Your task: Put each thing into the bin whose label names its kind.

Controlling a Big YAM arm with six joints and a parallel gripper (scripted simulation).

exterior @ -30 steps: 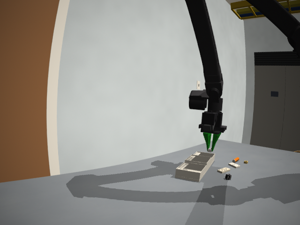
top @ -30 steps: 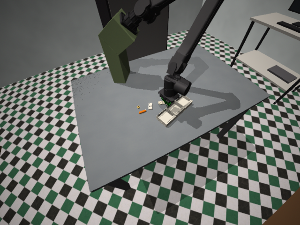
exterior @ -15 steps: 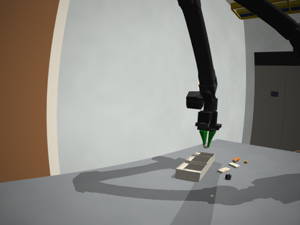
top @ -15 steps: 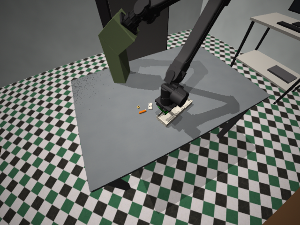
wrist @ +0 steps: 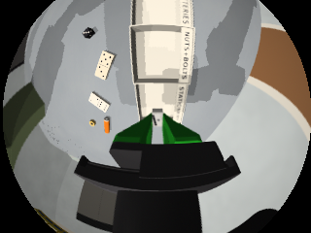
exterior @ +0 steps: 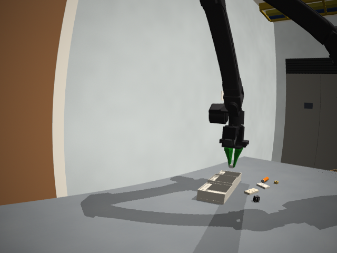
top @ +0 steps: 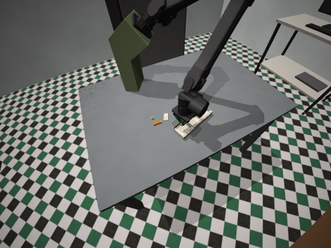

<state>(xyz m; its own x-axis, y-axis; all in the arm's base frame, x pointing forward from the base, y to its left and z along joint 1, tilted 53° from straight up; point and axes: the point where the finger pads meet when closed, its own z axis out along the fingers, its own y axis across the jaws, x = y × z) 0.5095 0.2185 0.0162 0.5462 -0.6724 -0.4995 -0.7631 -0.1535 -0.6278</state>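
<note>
My gripper is now 160 mm to the left of the brass nut, 110 mm past it and 60 mm above it. Also, from my hand: three joined white bins 70 mm to the left, 50 mm below, 40 mm behind; then orange battery 130 mm to the right, 70 mm behind, 60 mm below; then black die 190 mm behind, 60 mm below, 50 mm to the left.
</note>
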